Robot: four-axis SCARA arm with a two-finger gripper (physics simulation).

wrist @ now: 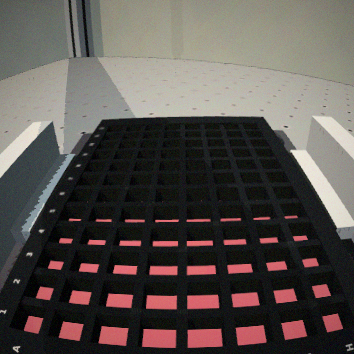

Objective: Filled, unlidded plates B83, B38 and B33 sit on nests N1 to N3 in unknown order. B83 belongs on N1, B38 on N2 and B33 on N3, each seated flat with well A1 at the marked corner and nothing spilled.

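Frame: origin at the arm's base, x ahead, y up, z right, level; millimetres.
Seen in the pictures: gripper, between the fingertips: point(181, 138).
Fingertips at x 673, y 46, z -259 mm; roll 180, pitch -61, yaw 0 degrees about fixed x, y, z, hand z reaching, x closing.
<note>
Pixels of each thing's top centre, then the offset from my fingertips to it. "spot": a spot on its surface instead. Level surfaces: height alone.
- black multiwell plate, centre of its top: point(181, 181) dx -22, dy -3, dz +12 mm
- nest, a spot on its surface: point(286, 139) spot: dx +65, dy -21, dz +30 mm
- pale perforated deck, height of its surface: dy -32 mm
A black multiwell plate point(183, 301) without a lid fills the lower middle of the wrist view. Pink liquid shows in the wells of its nearer rows; the far wells look dark. Letter A is at the near left corner, H at the near right, and numbers run from 1 up along the left edge, so well A1 is at the near left. My gripper point(181, 138) is shut on this plate, one pale finger along each long side. No plate label such as B83, B38 or B33 can be read. The plate's underside and its seating are hidden.
Dark grey corners of something, possibly a nest point(286, 139), show beside the plate's far end, left and right. Beyond is a pale perforated deck point(210, 90) with a shadow band. A pale wall point(240, 30) and dark vertical rails point(85, 30) stand behind.
</note>
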